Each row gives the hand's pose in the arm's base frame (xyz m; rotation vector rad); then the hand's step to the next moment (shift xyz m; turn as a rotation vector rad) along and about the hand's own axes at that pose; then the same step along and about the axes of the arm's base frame.
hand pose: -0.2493 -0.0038 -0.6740 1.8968 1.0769 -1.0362
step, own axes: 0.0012 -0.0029 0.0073 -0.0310 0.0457 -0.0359
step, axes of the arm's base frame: -0.0043 -0.0047 -0.0047 0.0413 0.0023 0.0513
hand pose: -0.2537 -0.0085 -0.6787 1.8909 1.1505 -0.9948
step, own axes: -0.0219 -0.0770 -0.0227 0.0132 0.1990 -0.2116
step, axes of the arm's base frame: -0.0717 0.0388 0.0165 0.2395 0.1135 0.1196
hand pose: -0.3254 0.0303 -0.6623 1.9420 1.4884 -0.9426
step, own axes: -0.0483 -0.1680 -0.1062 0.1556 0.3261 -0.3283
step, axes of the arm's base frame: -0.1466 0.0949 0.1065 0.4095 0.2535 0.0801
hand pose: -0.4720 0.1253 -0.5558 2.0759 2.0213 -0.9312
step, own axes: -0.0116 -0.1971 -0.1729 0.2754 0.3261 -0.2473
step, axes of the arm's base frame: -0.1226 0.0942 0.2121 0.3730 0.3199 -0.0431
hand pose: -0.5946 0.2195 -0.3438 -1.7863 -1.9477 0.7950
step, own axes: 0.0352 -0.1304 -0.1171 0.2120 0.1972 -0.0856
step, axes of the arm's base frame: -0.0322 0.0482 0.1691 0.1803 0.2287 -0.0796
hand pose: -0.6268 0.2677 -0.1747 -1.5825 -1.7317 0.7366
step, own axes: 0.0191 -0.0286 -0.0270 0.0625 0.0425 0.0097
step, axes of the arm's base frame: 0.0029 0.0151 0.0409 0.0160 0.0669 -0.0328
